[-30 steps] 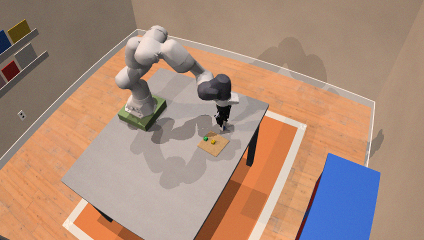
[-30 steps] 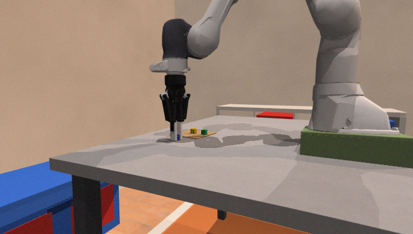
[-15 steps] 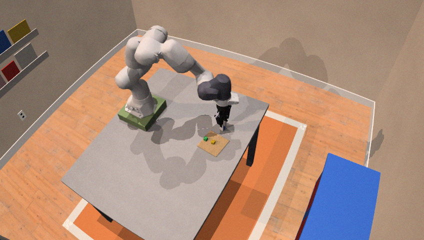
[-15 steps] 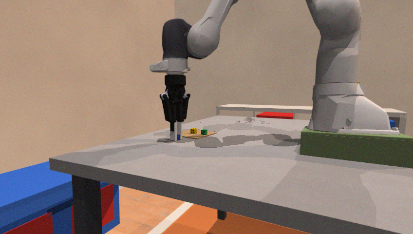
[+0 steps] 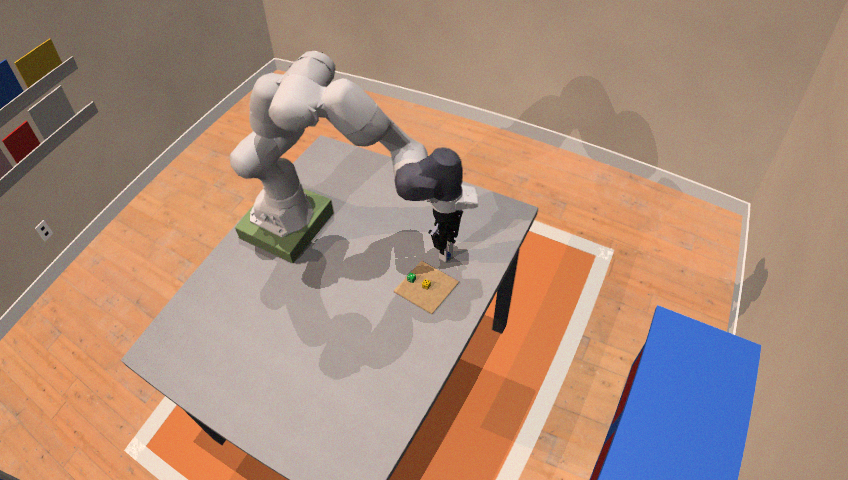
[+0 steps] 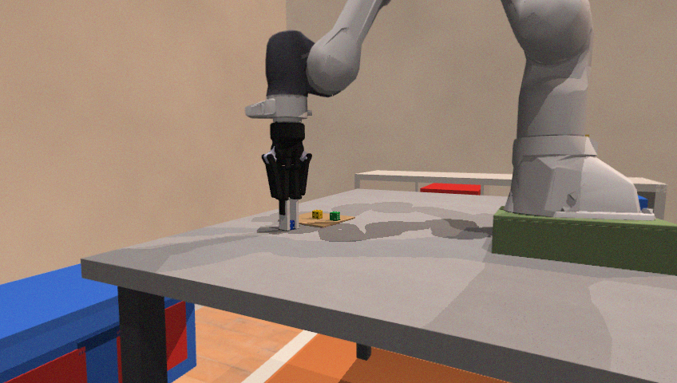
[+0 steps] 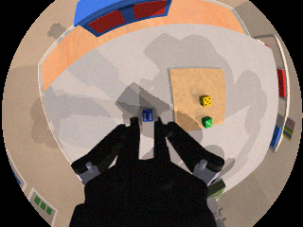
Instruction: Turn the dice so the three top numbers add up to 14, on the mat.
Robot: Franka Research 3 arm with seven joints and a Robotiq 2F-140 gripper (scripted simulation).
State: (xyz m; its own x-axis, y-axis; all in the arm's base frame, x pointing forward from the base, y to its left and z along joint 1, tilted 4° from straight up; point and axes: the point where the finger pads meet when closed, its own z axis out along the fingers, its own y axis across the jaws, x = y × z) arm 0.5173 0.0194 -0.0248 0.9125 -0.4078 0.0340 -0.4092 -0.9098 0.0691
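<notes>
Right now my hand is 120 mm to the left of the yellow die, 20 mm past it and 20 mm above it. Round my hand: tan mat (120 mm to the right, 30 mm below, 20 mm behind); blue die (20 mm below); green die (110 mm to the right, 70 mm behind, 20 mm below).
</notes>
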